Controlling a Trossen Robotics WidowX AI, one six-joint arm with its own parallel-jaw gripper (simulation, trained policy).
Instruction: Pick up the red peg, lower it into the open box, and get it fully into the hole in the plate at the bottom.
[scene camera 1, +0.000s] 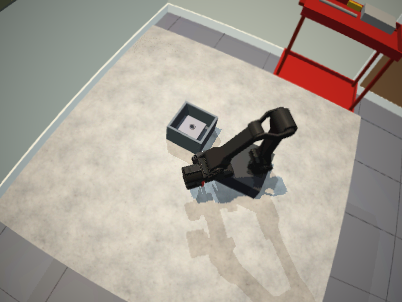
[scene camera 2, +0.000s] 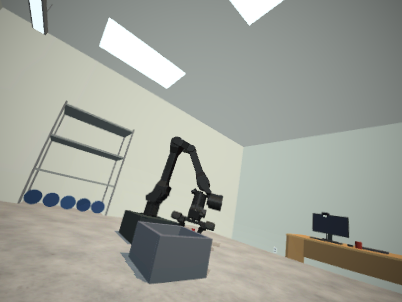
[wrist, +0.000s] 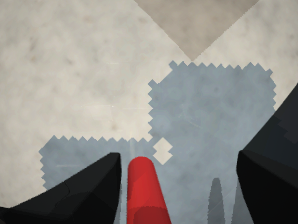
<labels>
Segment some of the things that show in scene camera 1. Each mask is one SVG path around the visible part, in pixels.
A grey box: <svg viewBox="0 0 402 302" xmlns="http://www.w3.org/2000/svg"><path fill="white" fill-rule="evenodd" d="M185 101L167 125L166 139L193 154L197 154L202 151L214 132L218 116ZM188 115L206 124L205 131L199 140L178 130Z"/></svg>
</labels>
